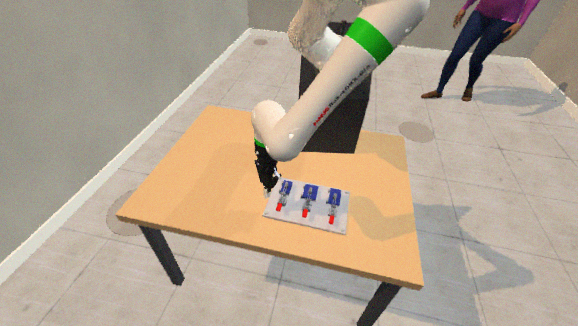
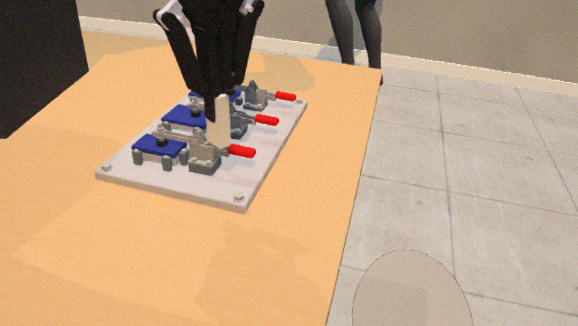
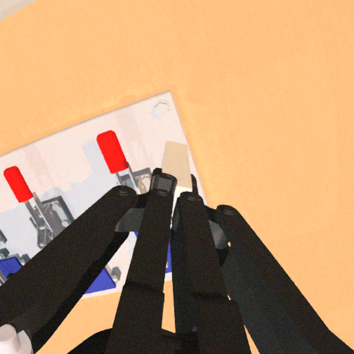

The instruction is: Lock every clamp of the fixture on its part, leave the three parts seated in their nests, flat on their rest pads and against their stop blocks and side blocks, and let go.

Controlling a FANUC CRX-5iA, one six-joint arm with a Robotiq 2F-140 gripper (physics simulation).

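Frame: origin at the arm's base, x ahead, y left, z up, level; metres.
Where they show: gripper, between the fingertips: (image 1: 267,196) (image 2: 219,142).
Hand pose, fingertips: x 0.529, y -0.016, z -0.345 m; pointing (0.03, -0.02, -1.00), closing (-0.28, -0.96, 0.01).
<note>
After its pixels a point has its place.
The fixture plate (image 1: 292,217) @(x 0.516, y 0.098, z -0.428 m) (image 2: 215,190) @(x 0.515, y -0.012, z -0.428 m) (image 3: 70,140) bears three clamps in a row. The blue parts, end (image 1: 286,187) @(x 0.419, y 0.015, z -0.380 m) (image 2: 159,145) @(x 0.404, y -0.002, z -0.399 m), middle (image 1: 310,191) @(x 0.378, y 0.114, z -0.391 m) (image 2: 185,116) @(x 0.362, y 0.100, z -0.406 m) and far (image 1: 334,196) @(x 0.353, y 0.217, z -0.388 m), look flat in their nests. Red handles, end (image 1: 279,206) @(x 0.524, y 0.039, z -0.381 m) (image 2: 242,151) @(x 0.529, y 0.032, z -0.382 m) (image 3: 111,151), middle (image 1: 305,213) @(x 0.499, y 0.147, z -0.386 m) (image 2: 267,120) @(x 0.502, y 0.138, z -0.388 m) (image 3: 18,184) and far (image 1: 332,219) @(x 0.468, y 0.253, z -0.390 m) (image 2: 285,96) @(x 0.472, y 0.244, z -0.393 m), lie low, and the clamp arms seen reach over the parts. Full locking cannot be told. My gripper (image 1: 268,192) @(x 0.530, y -0.016, z -0.345 m) (image 2: 218,135) @(x 0.530, y -0.016, z -0.345 m) (image 3: 172,159) is shut and empty, its pale tip beside the end clamp; contact is unclear.
The plate lies on the wooden table (image 1: 200,165) @(x 0.459, y -0.452, z -0.442 m) (image 2: 125,260) @(x 0.501, y -0.160, z -0.442 m) (image 3: 270,100). A black pedestal (image 1: 335,120) @(x 0.035, y 0.072, z -0.231 m) (image 2: 40,65) @(x 0.052, y 0.040, z -0.365 m) stands behind the table. A person (image 1: 480,40) (image 2: 355,30) stands on the floor beyond it.
</note>
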